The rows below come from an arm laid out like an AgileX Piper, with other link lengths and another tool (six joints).
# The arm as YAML. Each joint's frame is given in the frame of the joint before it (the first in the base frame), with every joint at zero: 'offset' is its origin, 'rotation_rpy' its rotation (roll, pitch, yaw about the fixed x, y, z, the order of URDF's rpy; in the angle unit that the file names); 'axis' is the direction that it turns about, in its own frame. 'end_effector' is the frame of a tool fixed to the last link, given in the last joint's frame.
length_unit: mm
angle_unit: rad
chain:
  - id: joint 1
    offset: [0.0, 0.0, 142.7]
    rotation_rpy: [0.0, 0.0, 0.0]
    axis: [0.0, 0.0, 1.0]
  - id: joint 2
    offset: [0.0, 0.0, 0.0]
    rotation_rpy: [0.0, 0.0, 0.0]
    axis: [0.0, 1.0, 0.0]
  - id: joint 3
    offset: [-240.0, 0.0, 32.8]
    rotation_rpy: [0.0, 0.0, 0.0]
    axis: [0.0, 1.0, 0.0]
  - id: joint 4
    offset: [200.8, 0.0, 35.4]
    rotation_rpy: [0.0, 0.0, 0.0]
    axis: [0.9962, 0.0, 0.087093]
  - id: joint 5
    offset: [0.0, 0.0, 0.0]
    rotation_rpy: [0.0, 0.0, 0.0]
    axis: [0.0, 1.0, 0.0]
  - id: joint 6
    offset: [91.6, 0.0, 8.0]
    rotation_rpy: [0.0, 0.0, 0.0]
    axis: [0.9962, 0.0, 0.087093]
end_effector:
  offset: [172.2, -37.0, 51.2]
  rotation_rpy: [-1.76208, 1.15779, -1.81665]
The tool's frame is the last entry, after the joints.
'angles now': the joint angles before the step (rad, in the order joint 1, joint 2, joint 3, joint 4, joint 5, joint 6). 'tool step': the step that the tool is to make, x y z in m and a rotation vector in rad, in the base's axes. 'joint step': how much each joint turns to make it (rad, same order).
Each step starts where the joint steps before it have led.
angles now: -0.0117, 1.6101, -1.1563, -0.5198, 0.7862, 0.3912
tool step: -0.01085, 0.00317, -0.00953, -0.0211, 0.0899, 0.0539
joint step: 0.0000, 0.0000, 0.0000, 0.0357, 0.0583, -0.1103
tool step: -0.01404, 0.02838, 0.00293, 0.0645, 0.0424, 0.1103
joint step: 0.0000, -0.0874, 0.0211, 0.1582, 0.0515, -0.2070
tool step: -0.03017, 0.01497, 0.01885, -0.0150, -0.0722, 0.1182
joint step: 0.0000, -0.2399, 0.1966, 0.0354, -0.0611, -0.1257
